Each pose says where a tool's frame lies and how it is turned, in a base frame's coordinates. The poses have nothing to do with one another.
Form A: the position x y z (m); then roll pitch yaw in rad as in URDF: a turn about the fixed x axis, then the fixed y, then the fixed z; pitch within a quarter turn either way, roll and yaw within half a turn.
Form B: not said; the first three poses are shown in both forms.
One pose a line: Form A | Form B
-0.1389 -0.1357 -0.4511 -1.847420 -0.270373 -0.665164 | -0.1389 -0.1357 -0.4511 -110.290 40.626 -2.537
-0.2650 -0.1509 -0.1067 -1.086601 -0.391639 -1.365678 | -0.2650 -0.1509 -0.1067 -39.465 56.130 -70.257
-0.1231 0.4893 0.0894 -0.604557 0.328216 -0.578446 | -0.1231 0.4893 0.0894 -23.021 32.197 -20.503
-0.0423 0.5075 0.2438 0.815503 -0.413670 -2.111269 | -0.0423 0.5075 0.2438 -44.224 -28.850 -122.541
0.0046 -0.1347 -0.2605 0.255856 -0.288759 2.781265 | 0.0046 -0.1347 -0.2605 -8.566 20.306 163.034
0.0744 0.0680 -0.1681 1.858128 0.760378 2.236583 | 0.0744 0.0680 -0.1681 -115.080 61.025 157.501
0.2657 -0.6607 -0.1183 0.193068 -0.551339 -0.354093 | 0.2657 -0.6607 -0.1183 0.117 -33.280 -17.115
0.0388 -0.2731 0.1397 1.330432 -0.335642 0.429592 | 0.0388 -0.2731 0.1397 76.208 19.466 24.433
